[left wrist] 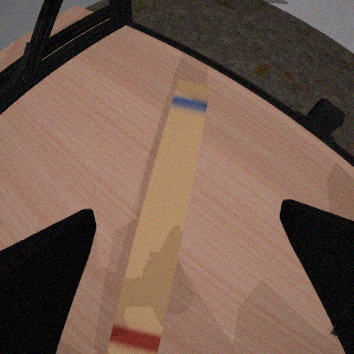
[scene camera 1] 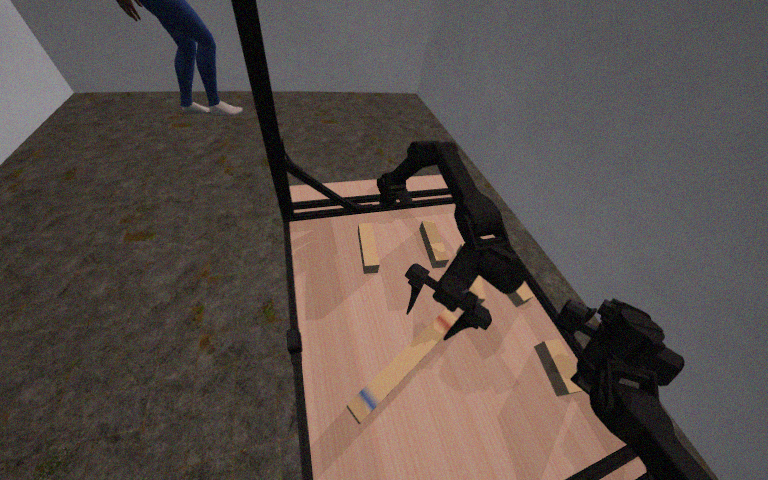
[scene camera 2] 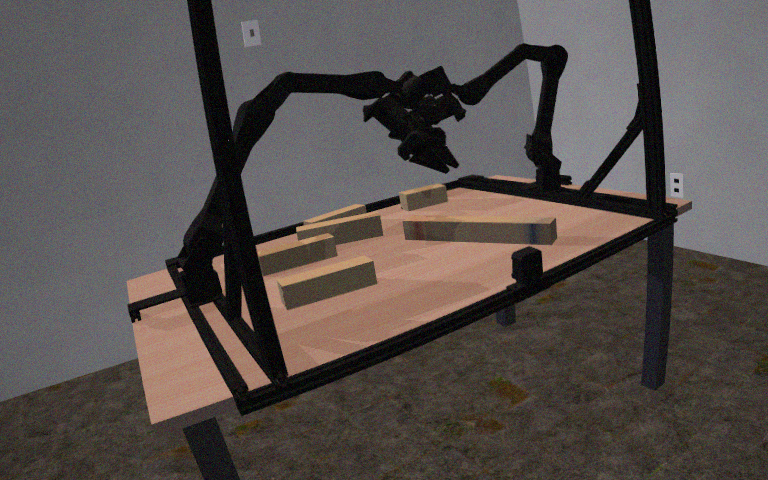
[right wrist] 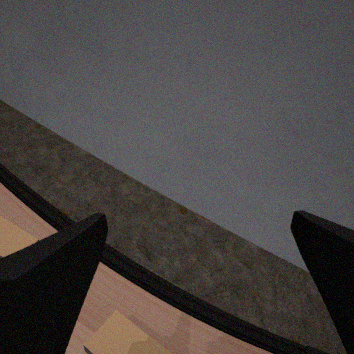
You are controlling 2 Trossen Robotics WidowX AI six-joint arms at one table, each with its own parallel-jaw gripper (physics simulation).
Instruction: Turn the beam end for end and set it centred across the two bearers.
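Frame: origin at the left arm's base, x left, y ahead, z down, level; millimetres.
Where they show: left gripper, fingertip midpoint: (left wrist: pixel 188 214) (scene camera 1: pixel 425 326) (scene camera 2: pixel 453 169); right gripper, fingertip midpoint: (right wrist: pixel 201 222); left arm's base at its link origin: (scene camera 1: pixel 386 200) (scene camera 2: pixel 204 298); right arm's base at its link origin: (scene camera 2: pixel 549 190).
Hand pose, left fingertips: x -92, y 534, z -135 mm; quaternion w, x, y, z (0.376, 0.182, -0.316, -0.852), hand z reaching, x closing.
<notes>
Each offset is from my left fingertips to the top centre of the thing. "spot": to the spot under its first point.
The beam @(dx -21, dy +28, dz +110 mm) (scene camera 1: pixel 399 365) (scene camera 2: pixel 481 230) (left wrist: pixel 172 170) lies diagonally on the table, with a red band near one end and a blue band near the other. In scene camera 1 the blue end is at lower left and the red end at upper right. Several similar wooden blocks @(dx -34, dy -326, dz +110 mm) (scene camera 1: pixel 368 246) (scene camera 2: pixel 328 283) @(spot: dx +375, dy +107, dz +107 mm) (right wrist: pixel 120 332) lie apart; I cannot tell which two are the bearers. My left gripper (scene camera 1: pixel 428 326) (scene camera 2: pixel 451 168) (left wrist: pixel 188 214) is open, above the beam, nearer its red end. My right gripper (right wrist: pixel 201 222) is open and empty, away from the beam; its fingers are unclear in the scene views.
Other blocks lie at the table's back @(spot: dx +174, dy -274, dz +110 mm) (scene camera 1: pixel 434 246) and near its right edge in scene camera 1 (scene camera 1: pixel 560 367). The black frame has an upright post (scene camera 1: pixel 263 107) (scene camera 2: pixel 651 113) and edge rails. A small black box (scene camera 2: pixel 526 266) stands on the front rail. The arms overlap in scene camera 2.
</notes>
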